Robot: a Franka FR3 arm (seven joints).
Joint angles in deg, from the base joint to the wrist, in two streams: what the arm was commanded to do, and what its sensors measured. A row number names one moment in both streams.
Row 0, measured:
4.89, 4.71, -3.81, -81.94, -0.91, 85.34, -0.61
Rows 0 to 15, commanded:
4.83, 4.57, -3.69, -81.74, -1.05, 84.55, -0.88
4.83, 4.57, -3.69, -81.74, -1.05, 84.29, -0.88
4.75, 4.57, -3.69, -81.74, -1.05, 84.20, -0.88
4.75, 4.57, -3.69, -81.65, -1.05, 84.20, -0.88
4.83, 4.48, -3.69, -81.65, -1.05, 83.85, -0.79
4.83, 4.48, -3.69, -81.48, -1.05, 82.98, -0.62
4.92, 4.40, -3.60, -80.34, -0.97, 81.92, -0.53
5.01, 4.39, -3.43, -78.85, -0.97, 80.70, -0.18
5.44, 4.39, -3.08, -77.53, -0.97, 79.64, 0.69
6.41, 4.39, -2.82, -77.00, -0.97, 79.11, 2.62
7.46, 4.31, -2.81, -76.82, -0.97, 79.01, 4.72
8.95, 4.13, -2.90, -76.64, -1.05, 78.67, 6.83
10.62, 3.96, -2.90, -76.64, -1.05, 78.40, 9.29
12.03, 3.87, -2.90, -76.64, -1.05, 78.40, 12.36
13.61, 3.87, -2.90, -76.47, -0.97, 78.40, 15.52
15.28, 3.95, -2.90, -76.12, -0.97, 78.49, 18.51
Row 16, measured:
11.28, 4.02, -2.75, -76.98, -0.87, 79.33, 10.50
